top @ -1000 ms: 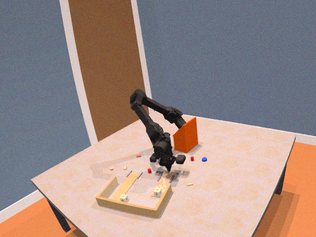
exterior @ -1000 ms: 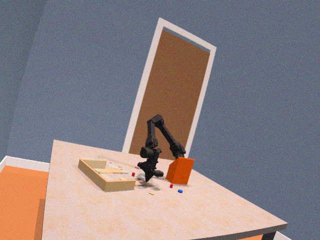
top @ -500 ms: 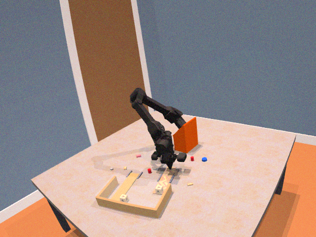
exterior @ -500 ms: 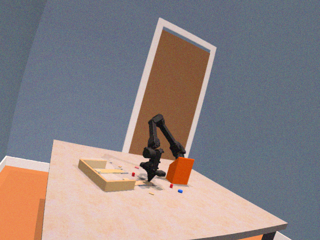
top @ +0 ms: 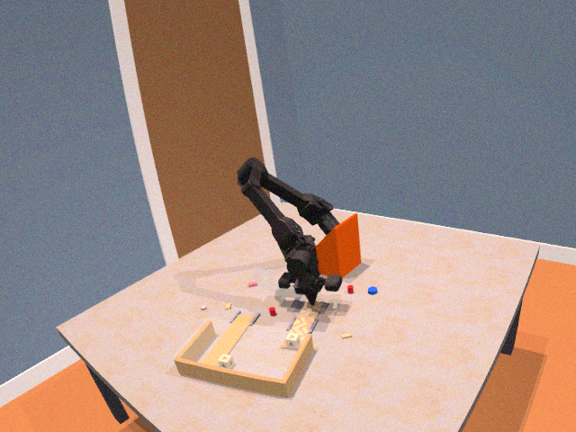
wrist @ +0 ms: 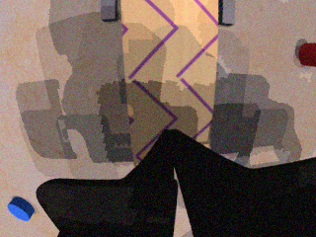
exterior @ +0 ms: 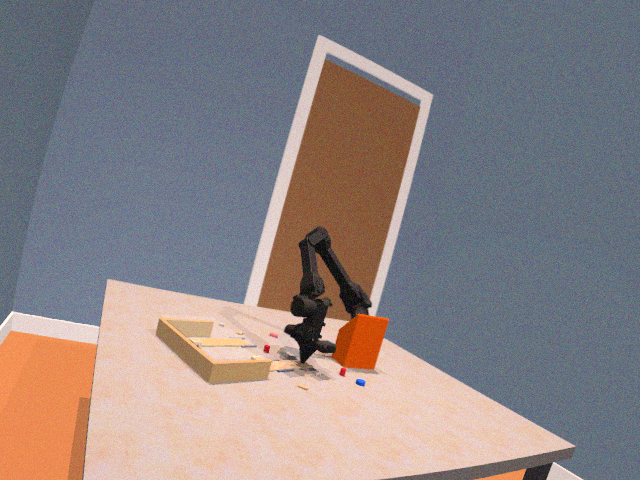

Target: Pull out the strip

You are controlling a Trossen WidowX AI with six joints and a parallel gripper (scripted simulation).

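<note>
Now: gripper tip 9 cm short of the strip and 2 cm to the right of it. The rest, counted from my gripper tip: pink piece 27 cm to the right, 3 cm behind; blue disc 14 cm to the left, 13 cm behind.
</note>
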